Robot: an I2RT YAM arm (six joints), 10 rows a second.
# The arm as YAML. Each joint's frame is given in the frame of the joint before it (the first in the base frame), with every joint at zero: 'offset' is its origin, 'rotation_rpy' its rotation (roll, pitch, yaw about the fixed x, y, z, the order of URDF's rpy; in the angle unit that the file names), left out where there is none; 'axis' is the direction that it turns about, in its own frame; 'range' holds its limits. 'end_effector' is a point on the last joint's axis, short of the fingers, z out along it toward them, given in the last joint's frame.
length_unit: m
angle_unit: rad
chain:
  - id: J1
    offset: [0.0, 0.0, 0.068]
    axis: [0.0, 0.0, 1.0]
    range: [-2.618, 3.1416]
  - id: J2
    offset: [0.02, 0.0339, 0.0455]
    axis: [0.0, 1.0, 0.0]
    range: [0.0, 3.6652]
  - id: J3
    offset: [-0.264, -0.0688, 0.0]
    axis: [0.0, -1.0, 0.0]
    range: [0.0, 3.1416]
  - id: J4
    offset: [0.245, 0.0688, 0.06]
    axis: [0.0, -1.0, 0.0]
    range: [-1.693, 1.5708]
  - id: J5
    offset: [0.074, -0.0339, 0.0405]
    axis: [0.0, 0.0, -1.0]
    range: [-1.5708, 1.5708]
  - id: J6
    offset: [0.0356, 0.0, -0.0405]
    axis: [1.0, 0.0, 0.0]
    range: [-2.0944, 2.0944]
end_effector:
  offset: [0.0, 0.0, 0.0]
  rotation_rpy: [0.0, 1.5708, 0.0]
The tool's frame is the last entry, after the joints.
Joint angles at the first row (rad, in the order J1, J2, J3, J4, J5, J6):
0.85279, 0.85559, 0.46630, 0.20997, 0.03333, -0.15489
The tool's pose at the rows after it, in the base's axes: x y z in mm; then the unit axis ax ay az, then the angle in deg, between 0 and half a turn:
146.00, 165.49, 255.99, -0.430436, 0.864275, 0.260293, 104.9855
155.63, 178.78, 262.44, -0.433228, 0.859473, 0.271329, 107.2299
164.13, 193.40, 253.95, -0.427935, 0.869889, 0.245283, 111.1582
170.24, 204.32, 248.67, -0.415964, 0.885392, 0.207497, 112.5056
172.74, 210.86, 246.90, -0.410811, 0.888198, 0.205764, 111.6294
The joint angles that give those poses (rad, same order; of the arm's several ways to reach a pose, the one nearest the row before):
0.85899, 0.94905, 0.49685, 0.27760, 0.06890, -0.12297
0.86052, 1.02751, 0.56740, 0.25779, 0.03998, -0.10588
0.87738, 1.12111, 0.61347, 0.22403, 0.07342, -0.09207
0.89574, 1.18872, 0.65036, 0.20549, 0.14701, -0.08747
0.90658, 1.22249, 0.65807, 0.24374, 0.17025, -0.08285

